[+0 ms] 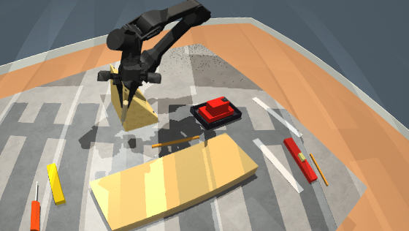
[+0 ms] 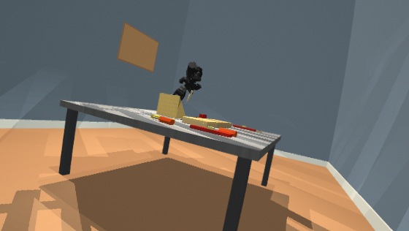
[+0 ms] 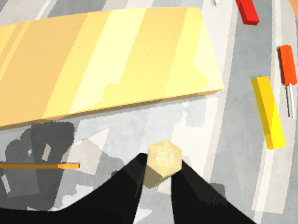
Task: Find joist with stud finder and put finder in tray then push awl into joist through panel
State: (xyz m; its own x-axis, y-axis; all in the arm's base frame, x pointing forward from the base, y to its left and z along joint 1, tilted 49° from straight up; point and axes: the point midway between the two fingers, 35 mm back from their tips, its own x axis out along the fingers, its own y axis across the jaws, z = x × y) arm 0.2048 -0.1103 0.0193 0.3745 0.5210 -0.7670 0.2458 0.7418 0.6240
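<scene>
Right now my gripper tip is 2 cm past the awl and 5 cm above it. From my gripper tip the other things lie so: dark tray 10 cm behind, 40 cm to the left, 20 cm below; then yellow bar 4 cm ahead, 30 cm to the right, 20 cm below; then stud finder 10 cm behind, 41 cm to the left, 16 cm below.
</scene>
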